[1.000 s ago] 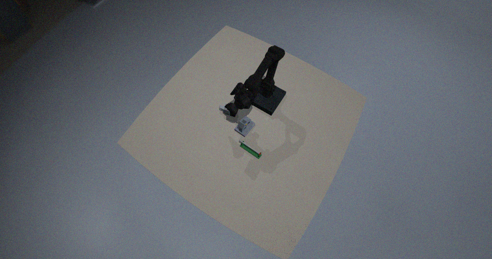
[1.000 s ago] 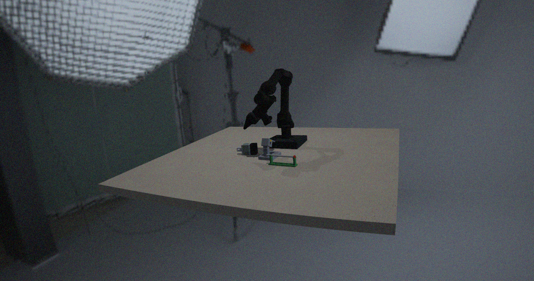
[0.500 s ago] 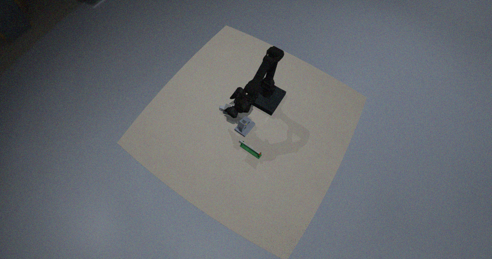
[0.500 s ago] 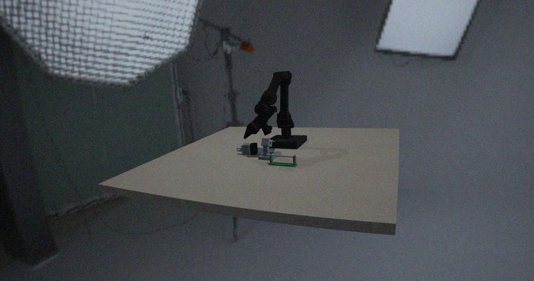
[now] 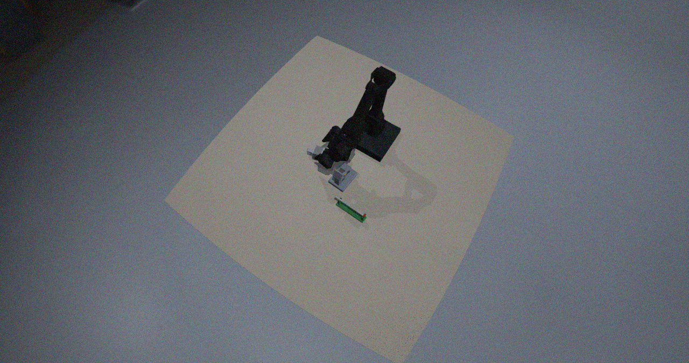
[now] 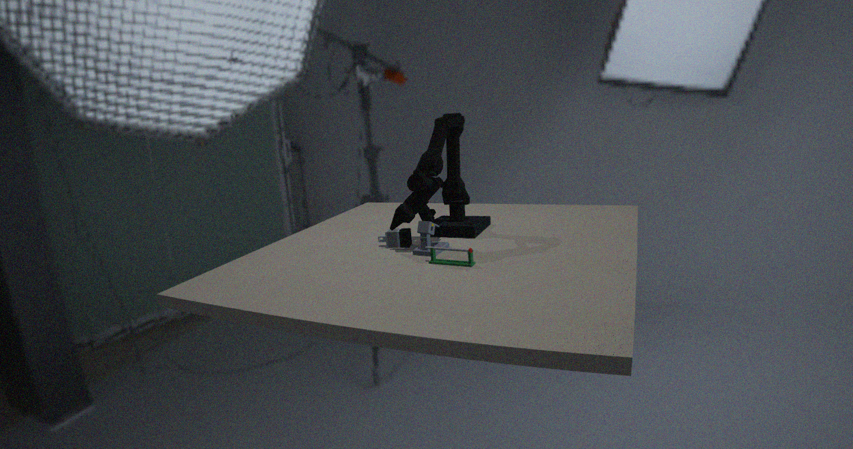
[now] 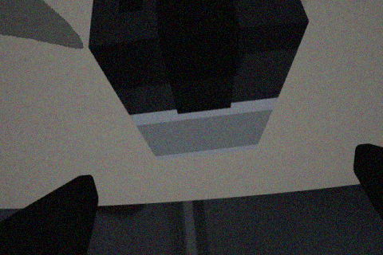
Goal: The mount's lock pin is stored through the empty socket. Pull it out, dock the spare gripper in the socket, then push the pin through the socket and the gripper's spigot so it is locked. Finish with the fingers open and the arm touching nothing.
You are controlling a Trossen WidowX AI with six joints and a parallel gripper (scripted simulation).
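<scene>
The spare gripper is 4 cm below my gripper tip. The rest, counted from my gripper tip: green rack (14 cm ahead, 26 cm to the left, 5 cm below); grey mount (4 cm ahead, 15 cm to the left, 2 cm below).
</scene>
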